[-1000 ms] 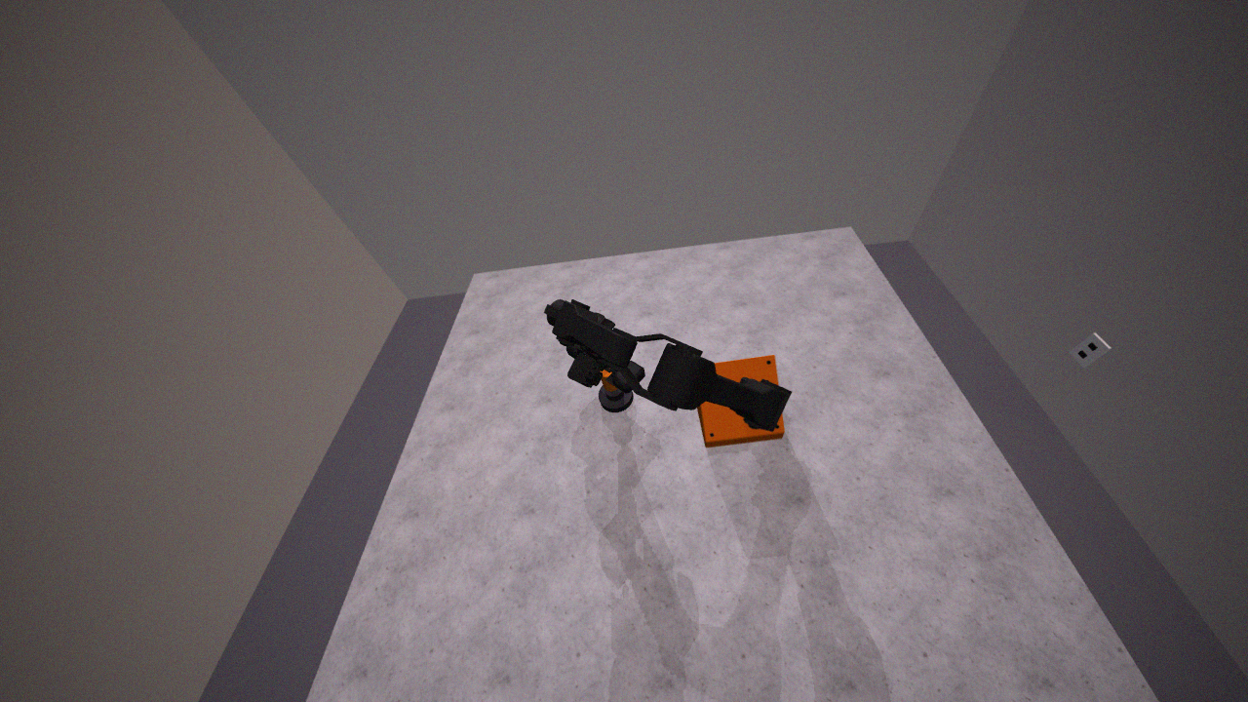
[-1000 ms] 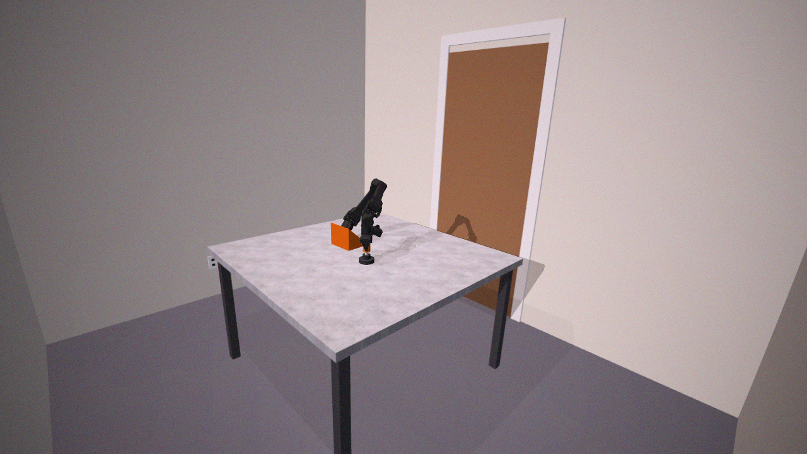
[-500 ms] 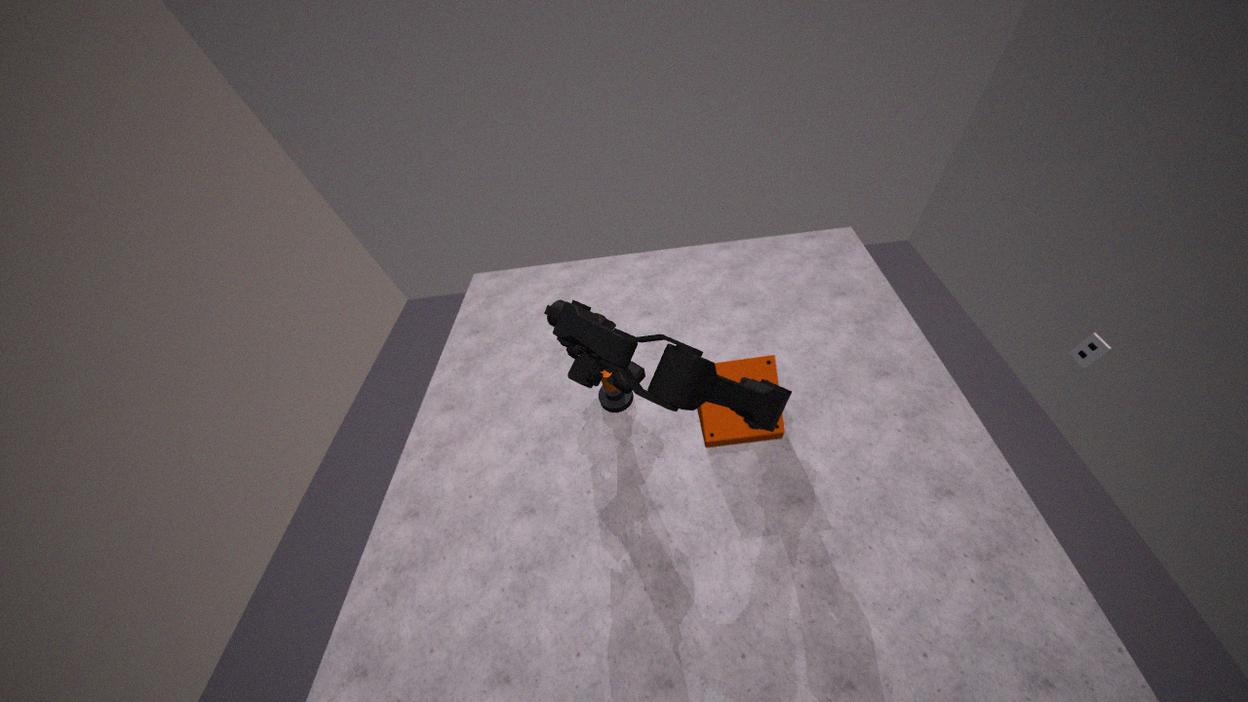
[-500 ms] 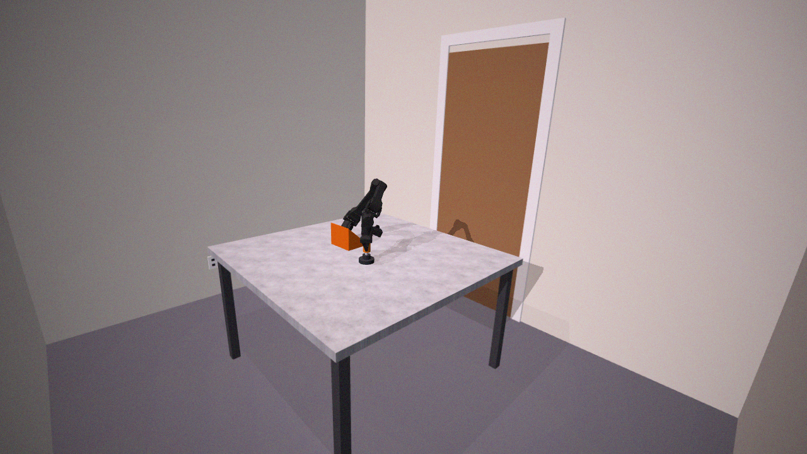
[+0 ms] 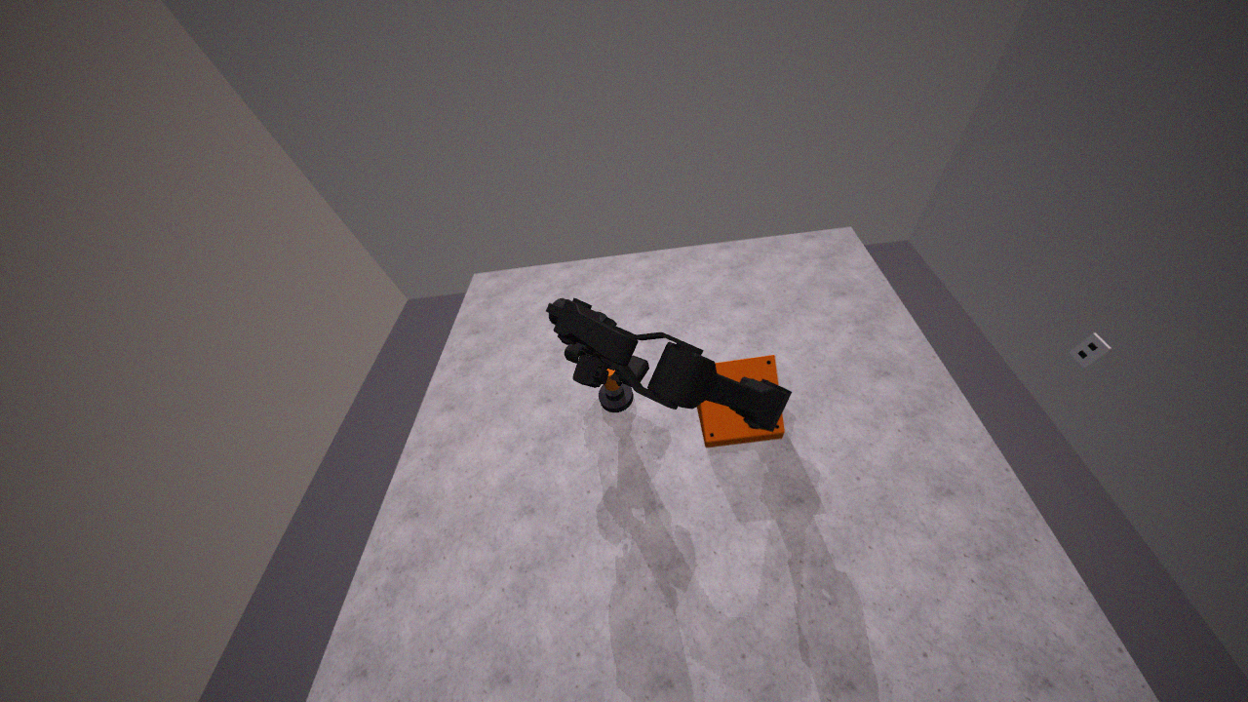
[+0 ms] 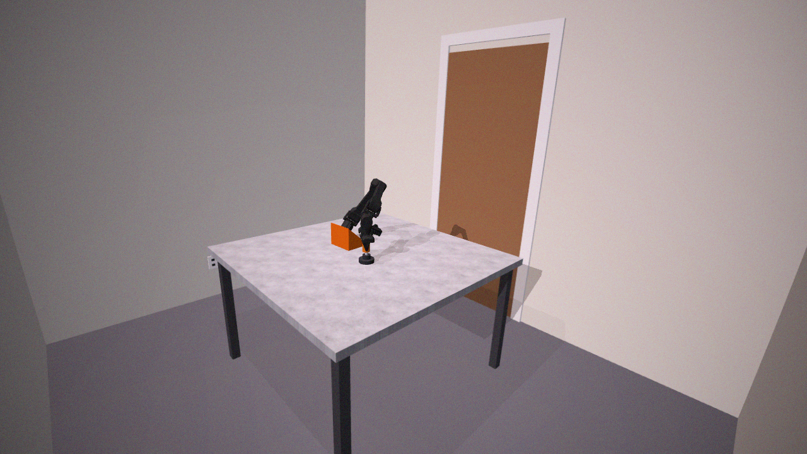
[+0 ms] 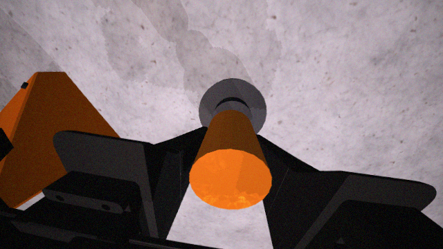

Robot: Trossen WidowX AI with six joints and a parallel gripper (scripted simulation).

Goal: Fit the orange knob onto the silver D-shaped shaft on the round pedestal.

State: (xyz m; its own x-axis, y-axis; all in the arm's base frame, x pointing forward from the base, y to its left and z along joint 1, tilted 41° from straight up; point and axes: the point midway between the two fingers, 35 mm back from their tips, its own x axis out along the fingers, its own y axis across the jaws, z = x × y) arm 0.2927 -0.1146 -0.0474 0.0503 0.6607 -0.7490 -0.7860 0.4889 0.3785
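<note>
Now: gripper tip 40 mm below the orange knob. From my gripper tip the other things lie so: round pedestal: 40 mm below.
</note>
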